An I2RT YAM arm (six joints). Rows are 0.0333 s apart.
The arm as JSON. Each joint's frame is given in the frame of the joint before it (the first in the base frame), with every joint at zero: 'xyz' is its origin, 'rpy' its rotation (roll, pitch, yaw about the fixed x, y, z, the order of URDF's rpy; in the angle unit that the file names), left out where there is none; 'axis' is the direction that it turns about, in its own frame. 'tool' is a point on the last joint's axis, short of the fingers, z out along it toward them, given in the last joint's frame.
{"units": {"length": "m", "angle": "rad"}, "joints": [
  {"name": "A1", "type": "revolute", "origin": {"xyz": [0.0, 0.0, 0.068]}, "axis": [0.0, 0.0, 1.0]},
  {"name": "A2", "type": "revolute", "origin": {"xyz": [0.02, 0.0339, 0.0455]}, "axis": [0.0, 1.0, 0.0]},
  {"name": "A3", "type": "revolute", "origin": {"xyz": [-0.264, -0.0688, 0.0]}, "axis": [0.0, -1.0, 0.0]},
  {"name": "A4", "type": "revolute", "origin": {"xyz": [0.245, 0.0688, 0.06]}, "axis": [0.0, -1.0, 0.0]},
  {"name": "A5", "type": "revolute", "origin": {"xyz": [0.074, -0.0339, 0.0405]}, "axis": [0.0, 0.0, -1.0]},
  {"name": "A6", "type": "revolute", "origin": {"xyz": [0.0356, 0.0, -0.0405]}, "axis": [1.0, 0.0, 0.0]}
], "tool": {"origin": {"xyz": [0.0, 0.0, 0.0], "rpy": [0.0, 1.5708, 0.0]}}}
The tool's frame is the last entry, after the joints.
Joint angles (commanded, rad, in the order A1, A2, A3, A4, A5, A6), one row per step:
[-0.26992 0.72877 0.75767 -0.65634 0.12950 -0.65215]
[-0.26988 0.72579 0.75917 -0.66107 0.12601 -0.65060]
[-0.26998 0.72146 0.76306 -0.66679 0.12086 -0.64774]
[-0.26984 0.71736 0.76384 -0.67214 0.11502 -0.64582]
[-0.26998 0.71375 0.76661 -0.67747 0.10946 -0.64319]
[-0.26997 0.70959 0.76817 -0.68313 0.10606 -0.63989]
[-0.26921 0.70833 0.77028 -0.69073 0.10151 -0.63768]
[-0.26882 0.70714 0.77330 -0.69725 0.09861 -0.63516]
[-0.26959 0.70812 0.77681 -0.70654 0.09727 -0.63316]
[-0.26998 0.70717 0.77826 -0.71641 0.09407 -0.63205]
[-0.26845 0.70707 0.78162 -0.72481 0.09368 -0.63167]
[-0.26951 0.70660 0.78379 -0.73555 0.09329 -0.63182]
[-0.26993 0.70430 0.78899 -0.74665 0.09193 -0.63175]
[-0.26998 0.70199 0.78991 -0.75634 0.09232 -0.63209]
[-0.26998 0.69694 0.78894 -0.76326 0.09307 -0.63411]
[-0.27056 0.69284 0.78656 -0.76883 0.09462 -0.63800]
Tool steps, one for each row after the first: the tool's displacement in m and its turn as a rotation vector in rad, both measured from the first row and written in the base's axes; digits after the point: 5 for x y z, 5 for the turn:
[-0.00076 0.00035 0.00047 0.00319 -0.00083 0.00196]
[-0.00183 0.00081 0.00182 0.00755 -0.00500 0.00438]
[-0.00279 0.00132 0.00213 0.01241 -0.00608 0.00813]
[-0.00371 0.00175 0.00303 0.01723 -0.00881 0.01097]
[-0.00476 0.00217 0.00358 0.02159 -0.01047 0.01181]
[-0.00539 0.00263 0.00375 0.02698 -0.00779 0.01491]
[-0.00598 0.00296 0.00431 0.03114 -0.00682 0.01614]
[-0.00644 0.00302 0.00452 0.03524 -0.00117 0.01516]
[-0.00723 0.00329 0.00425 0.03995 0.00517 0.01656]
[-0.00775 0.00368 0.00462 0.04180 0.00977 0.01809]
[-0.00859 0.00377 0.00446 0.04415 0.01753 0.01728]
[-0.00978 0.00408 0.00548 0.04598 0.02075 0.01783]
[-0.01084 0.00435 0.00523 0.04728 0.02713 0.01755]
[-0.01218 0.00470 0.00494 0.04615 0.03061 0.01811]
[-0.01328 0.00486 0.00419 0.04346 0.03578 0.01858]

